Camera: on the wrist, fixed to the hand. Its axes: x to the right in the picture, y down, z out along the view.
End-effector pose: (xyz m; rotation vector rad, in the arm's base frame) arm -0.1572 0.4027 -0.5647 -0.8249 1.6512 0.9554
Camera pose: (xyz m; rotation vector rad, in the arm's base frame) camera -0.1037 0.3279 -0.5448 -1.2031 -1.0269 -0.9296
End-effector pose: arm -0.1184 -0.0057 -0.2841 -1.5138 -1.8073 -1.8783
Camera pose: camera -0.1827 -0.0372 -0.3452 -0.8242 1.1752 -0.2198
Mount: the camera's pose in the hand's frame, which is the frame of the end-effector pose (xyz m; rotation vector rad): -0.0277 -0.0765 -0.0473 0.1346 -0.9219 -2.9530
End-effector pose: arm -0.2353 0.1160 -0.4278 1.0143 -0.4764 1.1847
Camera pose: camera -0.1836 0.1389 -0.5031 0.9954 0.6115 -1.9086
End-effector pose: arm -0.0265 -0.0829 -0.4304 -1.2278 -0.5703 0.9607
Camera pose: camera 0.0206 -0.1342 -0.3671 0.9896 -1.8170 -1.1807
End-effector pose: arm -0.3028 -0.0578 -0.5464 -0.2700 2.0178 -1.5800
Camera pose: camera -0.3189 -0.0272 -0.4589 2.3114 0.4911 0.7376
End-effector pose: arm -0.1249 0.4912 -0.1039 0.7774 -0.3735 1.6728
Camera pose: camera -0.0634 0.5197 -0.1692 0.9135 0.3897 -1.4570
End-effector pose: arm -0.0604 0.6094 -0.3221 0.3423 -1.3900 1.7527
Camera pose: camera 0.0268 0.6410 -0.3061 1.8333 0.0527 -0.9797
